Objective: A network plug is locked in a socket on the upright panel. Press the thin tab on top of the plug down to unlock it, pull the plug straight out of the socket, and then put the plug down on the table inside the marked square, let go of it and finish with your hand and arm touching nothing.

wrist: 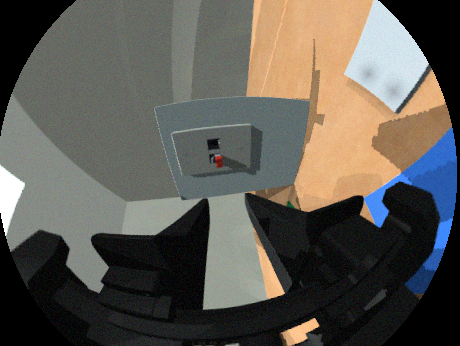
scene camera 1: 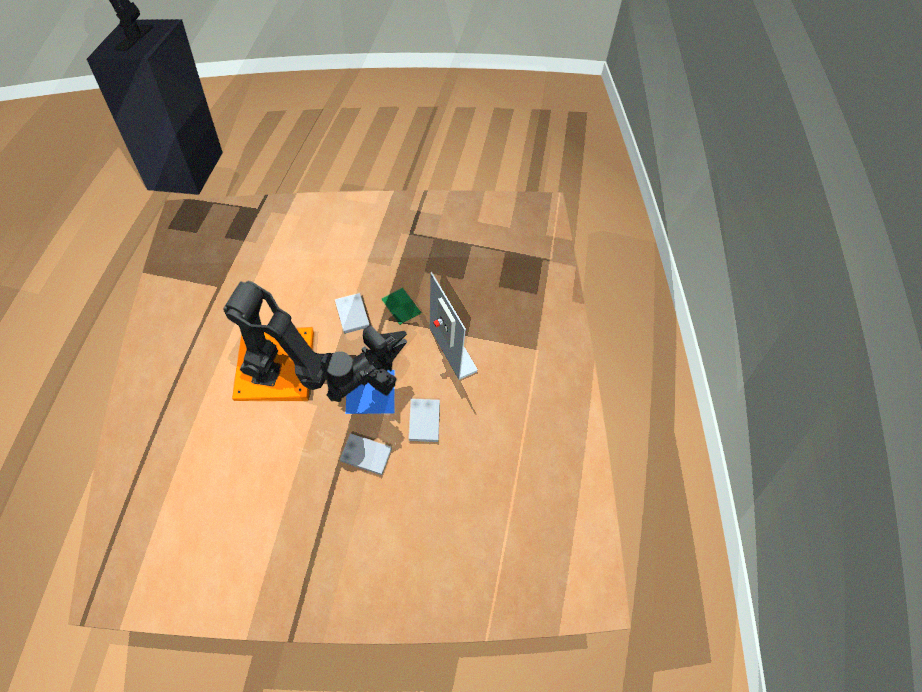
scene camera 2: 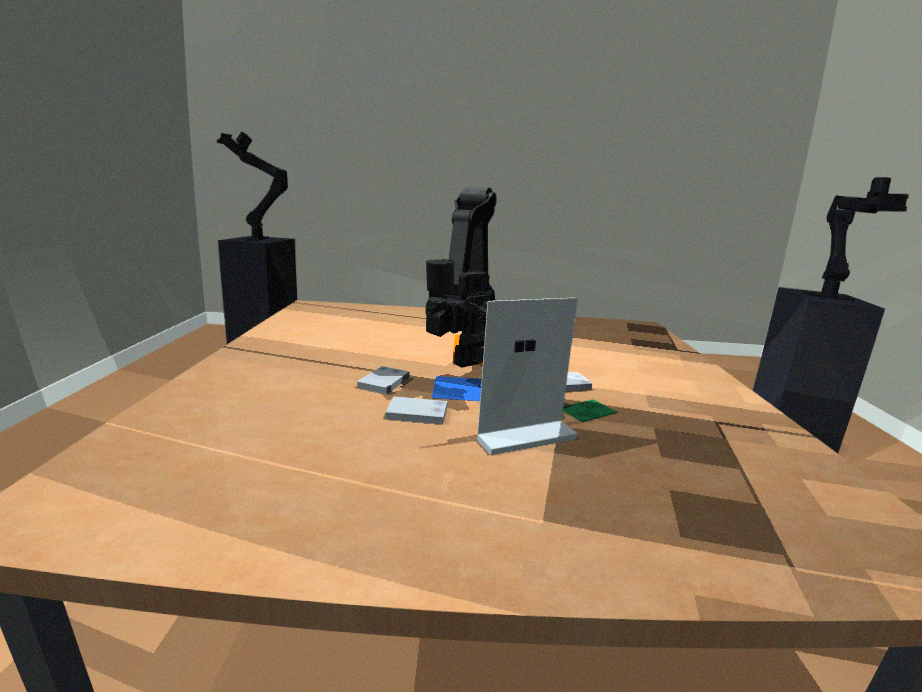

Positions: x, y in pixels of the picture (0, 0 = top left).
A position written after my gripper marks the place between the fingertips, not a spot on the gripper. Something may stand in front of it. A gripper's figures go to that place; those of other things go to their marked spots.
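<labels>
I see my gripper (scene camera 1: 405, 336), and it is 1.39 m from the lens. A grey upright panel (scene camera 1: 450, 336) is also 1.39 m from the lens, while a blue square (scene camera 1: 362, 400) is 1.49 m from the lens.
</labels>
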